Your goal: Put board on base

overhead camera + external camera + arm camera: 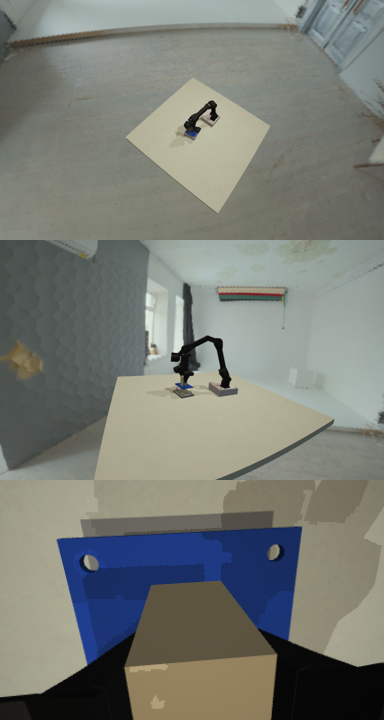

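The grey base lies 90 mm below my gripper tip. From my gripper tip the other things lie so: blue board: 10 mm below.
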